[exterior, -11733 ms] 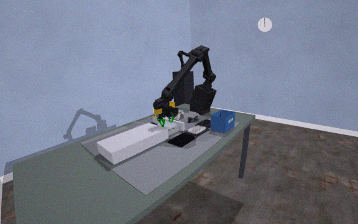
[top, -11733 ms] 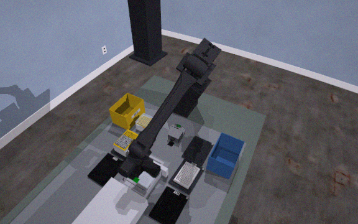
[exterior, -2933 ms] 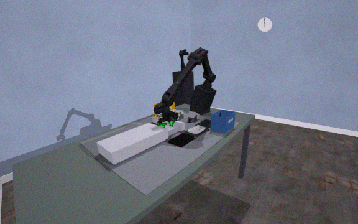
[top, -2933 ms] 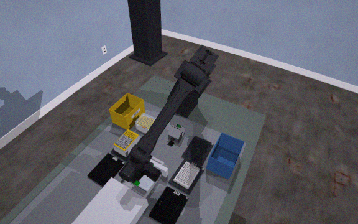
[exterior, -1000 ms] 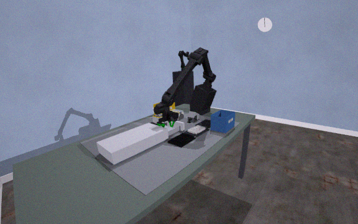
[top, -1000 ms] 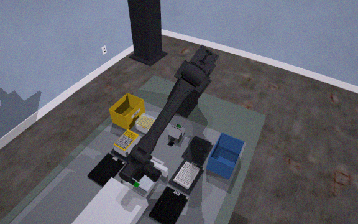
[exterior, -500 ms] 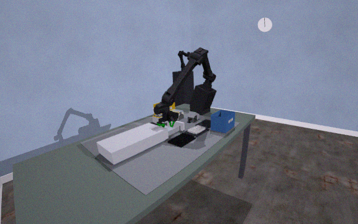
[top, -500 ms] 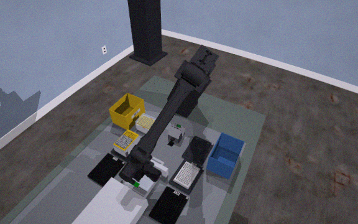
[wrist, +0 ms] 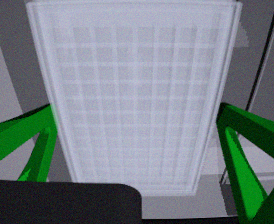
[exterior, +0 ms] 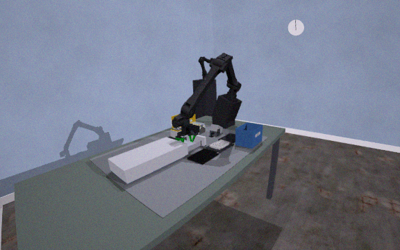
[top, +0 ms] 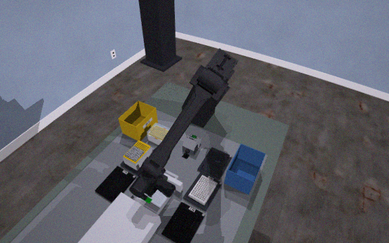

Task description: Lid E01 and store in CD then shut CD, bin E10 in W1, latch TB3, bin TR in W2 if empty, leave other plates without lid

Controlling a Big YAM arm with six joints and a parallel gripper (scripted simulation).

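Right now the plate lid is right at my hand. Also, from my hand: white cooler CD 17 cm ahead, 1 cm to the left, 1 cm above; then cooler drawer 3 cm ahead; then clear plate right at my hand.
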